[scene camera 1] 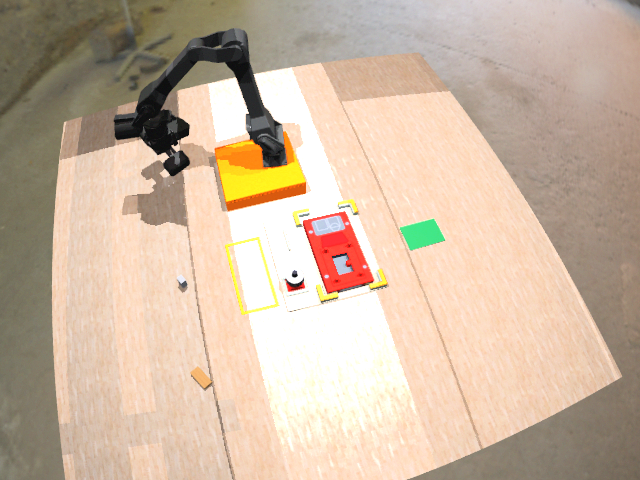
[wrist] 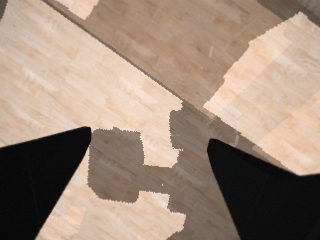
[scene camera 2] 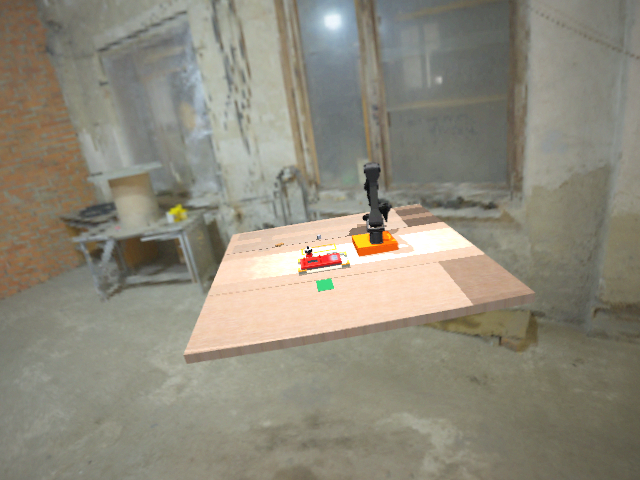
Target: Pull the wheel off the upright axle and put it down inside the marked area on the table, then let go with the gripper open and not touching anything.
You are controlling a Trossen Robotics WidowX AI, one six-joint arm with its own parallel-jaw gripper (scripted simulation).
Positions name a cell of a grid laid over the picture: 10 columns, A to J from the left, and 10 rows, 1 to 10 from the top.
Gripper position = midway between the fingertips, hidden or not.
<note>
My gripper (scene camera 1: C4) is open, holding nothing. Also in view: a green patch (scene camera 1: G5).
My gripper also shows in the wrist view (wrist: E6). The wrist view misses the green patch: it is out of frame.
</note>
